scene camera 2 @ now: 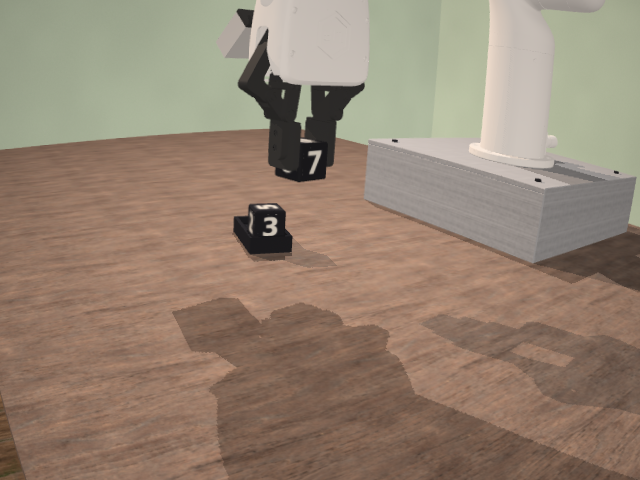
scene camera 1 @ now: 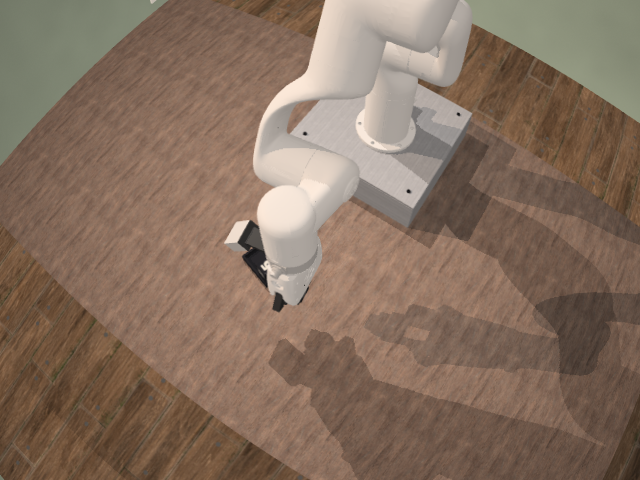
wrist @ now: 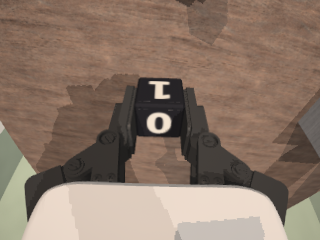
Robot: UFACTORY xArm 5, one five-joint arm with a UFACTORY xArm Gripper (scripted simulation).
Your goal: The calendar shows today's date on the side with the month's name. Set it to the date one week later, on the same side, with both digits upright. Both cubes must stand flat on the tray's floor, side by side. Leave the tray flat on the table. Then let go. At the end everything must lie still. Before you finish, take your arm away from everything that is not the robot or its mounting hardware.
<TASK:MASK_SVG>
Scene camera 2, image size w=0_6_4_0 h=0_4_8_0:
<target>my gripper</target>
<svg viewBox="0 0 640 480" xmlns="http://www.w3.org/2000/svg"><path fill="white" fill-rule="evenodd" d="M238 9L216 41L216 44L224 58L249 59L238 80L238 87L255 98L263 109L265 118L270 119L268 164L287 171L296 171L298 169L301 123L294 122L297 116L301 86L314 85L311 86L311 112L313 117L306 117L304 138L327 142L326 167L333 166L337 121L342 119L343 110L351 98L364 90L364 82L368 76L370 50L368 0L256 0L255 10Z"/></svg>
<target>black cube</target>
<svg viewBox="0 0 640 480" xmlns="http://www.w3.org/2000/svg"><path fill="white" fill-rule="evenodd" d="M275 167L276 176L296 182L325 179L328 143L302 137L298 169L289 172Z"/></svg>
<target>black tray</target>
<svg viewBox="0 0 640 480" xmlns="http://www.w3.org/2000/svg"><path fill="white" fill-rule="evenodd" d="M234 216L233 231L249 254L292 252L293 236L286 229L285 235L253 237L248 231L248 216Z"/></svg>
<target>black cube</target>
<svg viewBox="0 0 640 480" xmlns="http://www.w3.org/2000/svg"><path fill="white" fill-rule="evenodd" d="M248 205L248 231L253 237L285 235L286 211L277 203Z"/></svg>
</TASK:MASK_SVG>
